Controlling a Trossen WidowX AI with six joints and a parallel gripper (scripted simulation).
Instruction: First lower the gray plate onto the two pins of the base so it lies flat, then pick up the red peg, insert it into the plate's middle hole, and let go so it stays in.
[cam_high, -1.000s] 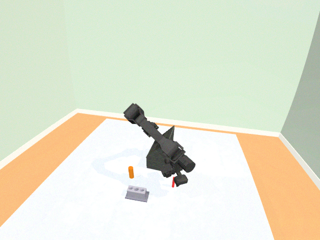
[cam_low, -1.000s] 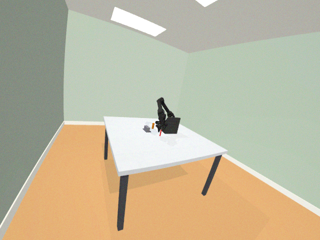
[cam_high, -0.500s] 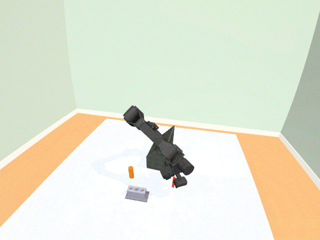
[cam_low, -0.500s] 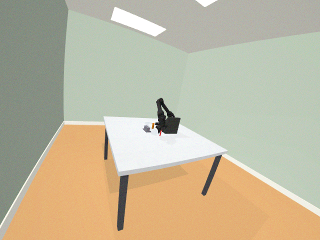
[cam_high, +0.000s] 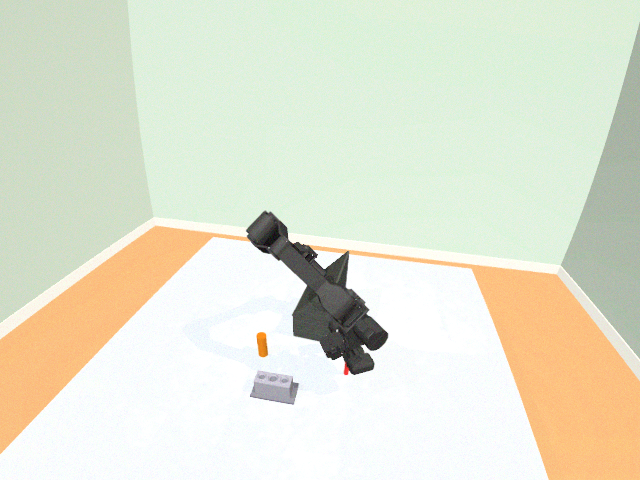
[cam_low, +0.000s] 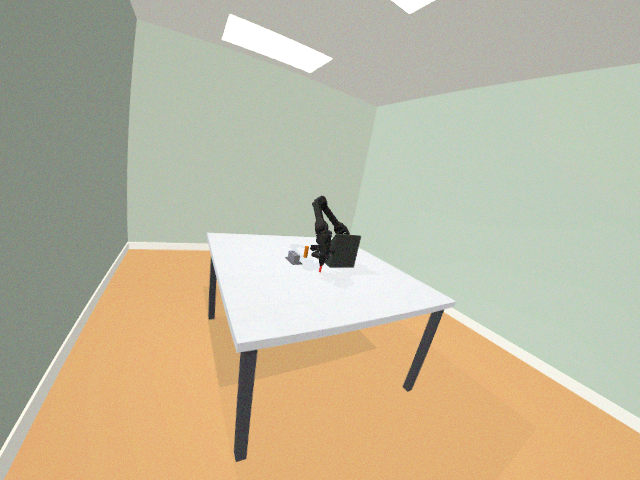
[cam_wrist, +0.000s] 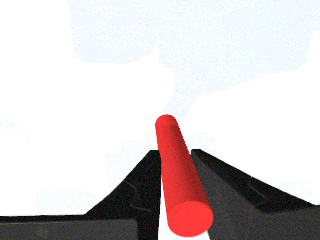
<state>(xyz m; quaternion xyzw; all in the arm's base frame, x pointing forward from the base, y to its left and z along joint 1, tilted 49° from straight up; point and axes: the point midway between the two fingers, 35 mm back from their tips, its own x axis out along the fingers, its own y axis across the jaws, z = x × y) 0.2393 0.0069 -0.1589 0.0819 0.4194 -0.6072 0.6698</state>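
Right now the gray plate is 11 cm ahead of my gripper tip and 18 cm to the right of it. From my gripper tip the other things lie so: orange cylinder 2 cm behind, 26 cm to the right; red peg right at my gripper tip; gray base 10 cm ahead, 18 cm to the right, 3 cm below.
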